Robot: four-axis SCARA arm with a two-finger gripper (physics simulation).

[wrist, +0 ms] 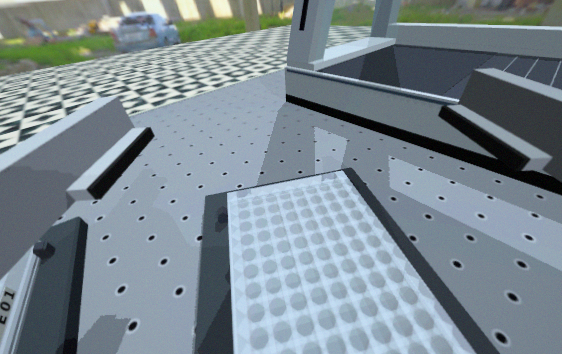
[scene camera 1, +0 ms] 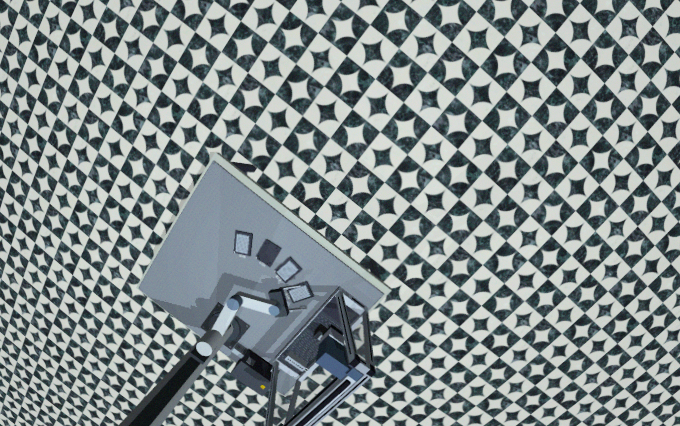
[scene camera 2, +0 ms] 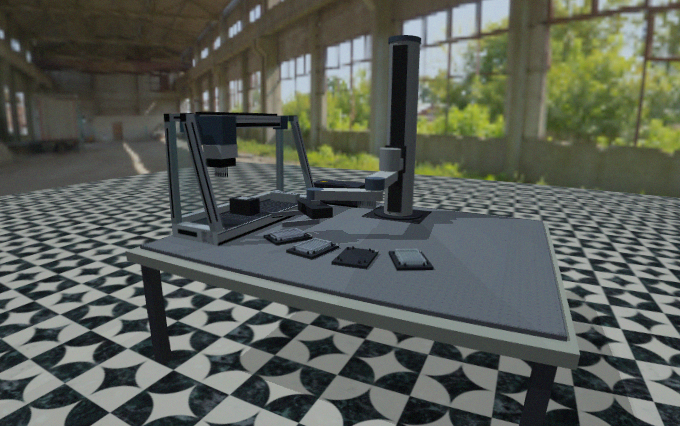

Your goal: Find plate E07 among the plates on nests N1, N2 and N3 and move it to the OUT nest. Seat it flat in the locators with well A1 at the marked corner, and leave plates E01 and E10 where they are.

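Pixels of known places: gripper, fingertip midpoint: (wrist: 294, 104) (scene camera 1: 303, 297) (scene camera 2: 276, 219); arm's base, origin of the base link: (scene camera 2: 397, 216).
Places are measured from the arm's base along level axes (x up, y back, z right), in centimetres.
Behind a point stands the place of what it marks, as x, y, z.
Observation:
My gripper (wrist: 294, 104) {9.8, -67.6, 29.6} (scene camera 1: 295, 298) {9.8, -67.6, 29.6} is open and empty, above the nest nearest the gantry. The clear plate (wrist: 305, 260) {3.0, -64.4, 27.0} (scene camera 1: 300, 291) {3.1, -65.1, 26.6} (scene camera 2: 288, 234) {3.9, -65.9, 25.1} on that nest shows its wells, but no readable label. In the wrist view its nest lies low in the middle, beyond and below the fingers. Plate E01 (wrist: 8, 306) {3.3, -72.5, 15.0} (scene camera 1: 288, 269) {3.9, -73.4, 10.5} (scene camera 2: 314, 246) {3.7, -73.9, 8.9} is on the neighbouring nest; its label shows at the wrist view's left edge. An empty dark nest (scene camera 1: 269, 252) {2.4, -73.9, -6.6} (scene camera 2: 355, 256) {2.5, -73.5, -7.1} comes after it in the arc, then another plate (scene camera 1: 243, 242) {3.8, -68.8, -24.5} (scene camera 2: 410, 256) {3.9, -68.6, -25.3}, label unreadable.
A gantry machine (scene camera 1: 341, 316) {25.0, -82.1, 50.8} (scene camera 2: 203, 185) {24.3, -85.0, 50.7} (wrist: 370, 90) {5.6, -71.7, 45.0} stands beside the nearest nest, its base close to the right finger in the wrist view. The arm's column (scene camera 2: 404, 125) {47.0, -7.6, -3.5} rises from the table (scene camera 2: 481, 270) {1.2, -64.1, -48.8}. A dark box (scene camera 1: 253, 370) {12.8, 4.1, 36.5} stands near the column.

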